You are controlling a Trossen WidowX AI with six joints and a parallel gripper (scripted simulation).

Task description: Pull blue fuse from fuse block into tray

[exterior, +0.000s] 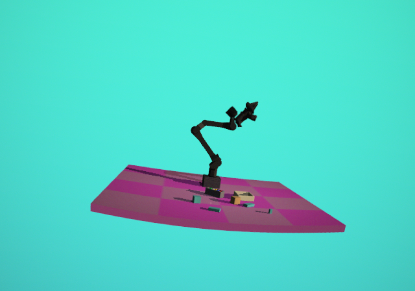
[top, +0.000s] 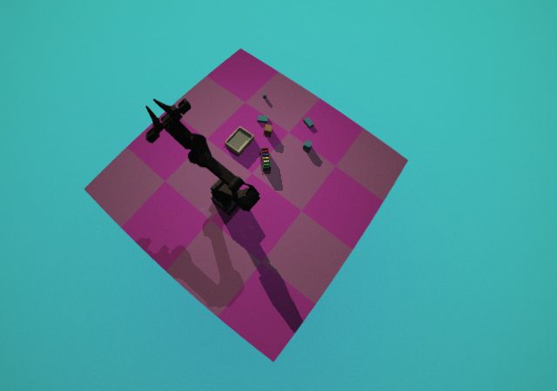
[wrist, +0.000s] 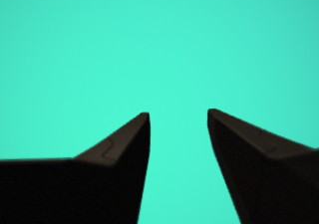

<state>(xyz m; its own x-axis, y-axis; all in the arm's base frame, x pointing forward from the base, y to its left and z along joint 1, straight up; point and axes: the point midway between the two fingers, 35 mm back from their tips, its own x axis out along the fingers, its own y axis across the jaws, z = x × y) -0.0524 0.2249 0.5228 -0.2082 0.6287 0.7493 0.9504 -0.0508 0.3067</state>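
Right now my gripper tip is 37 cm short of the blue fuse, 19 cm to the left of it and 59 cm above it. Also, from my gripper tip: beige tray: 33 cm ahead, 2 cm to the right, 61 cm below.
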